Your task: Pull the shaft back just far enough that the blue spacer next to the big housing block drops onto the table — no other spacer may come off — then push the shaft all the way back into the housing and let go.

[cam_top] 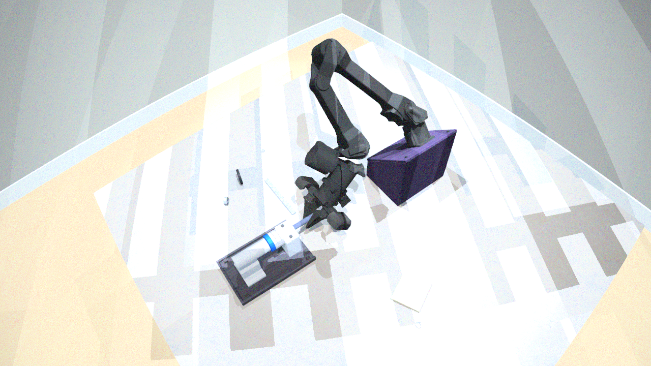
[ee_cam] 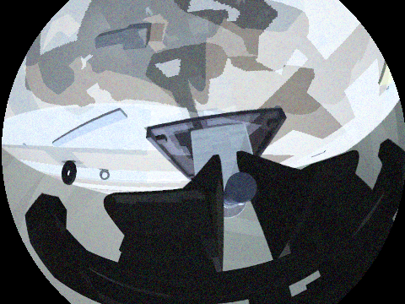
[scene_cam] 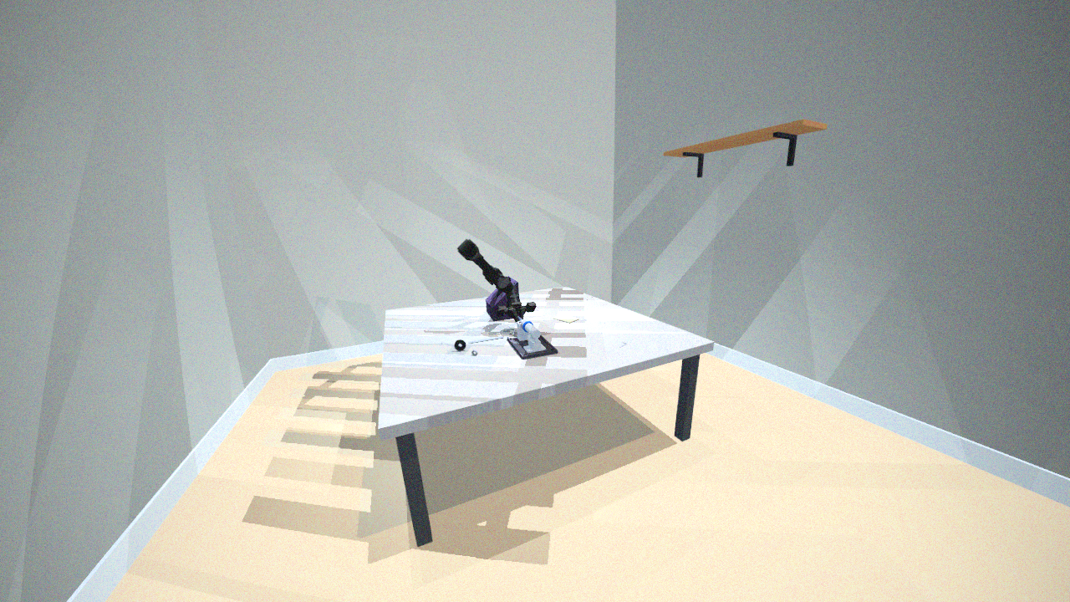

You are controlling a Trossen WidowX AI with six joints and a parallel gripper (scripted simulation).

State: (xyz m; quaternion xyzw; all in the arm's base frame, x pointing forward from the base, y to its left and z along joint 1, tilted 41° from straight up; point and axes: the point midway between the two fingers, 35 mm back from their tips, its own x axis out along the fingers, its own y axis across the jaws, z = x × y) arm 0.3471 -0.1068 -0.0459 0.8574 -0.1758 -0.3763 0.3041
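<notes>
My gripper tip is 60 mm short of the shaft and 20 mm below it. Also, from my gripper tip: blue spacer (110 mm ahead, 10 mm to the right, 20 mm above); then black ring (40 mm ahead, 290 mm to the right, 30 mm below); then thin metal strip (20 mm behind, 160 mm to the right, 50 mm below).
</notes>
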